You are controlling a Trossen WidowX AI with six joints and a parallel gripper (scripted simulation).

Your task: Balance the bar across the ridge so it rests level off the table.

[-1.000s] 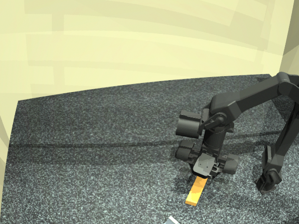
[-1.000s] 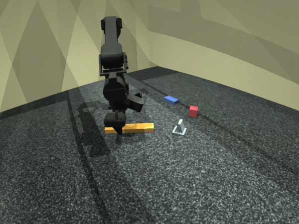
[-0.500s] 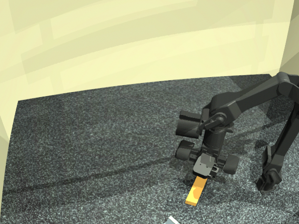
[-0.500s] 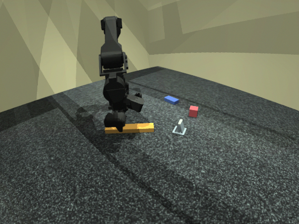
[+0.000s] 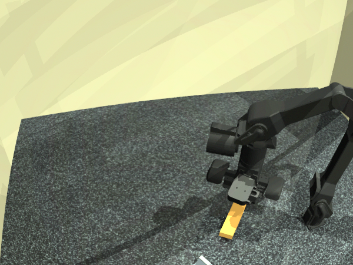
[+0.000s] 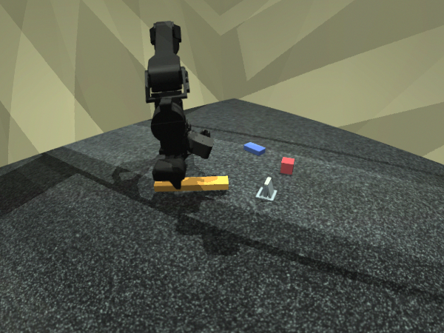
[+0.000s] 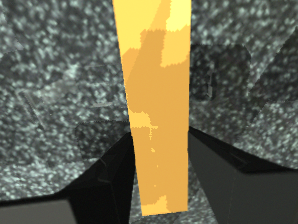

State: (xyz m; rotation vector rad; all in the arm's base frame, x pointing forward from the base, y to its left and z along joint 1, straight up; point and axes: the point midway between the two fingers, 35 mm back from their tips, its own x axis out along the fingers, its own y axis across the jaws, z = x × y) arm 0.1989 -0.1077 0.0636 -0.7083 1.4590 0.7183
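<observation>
Right now my gripper tip is 11 cm short of the red cube, 28 cm to the right of it and 1 cm above it. Also, from my gripper tip: blue block 4 cm behind, 30 cm to the left, 2 cm below; orange bar 2 cm ahead, 2 cm to the left.
</observation>
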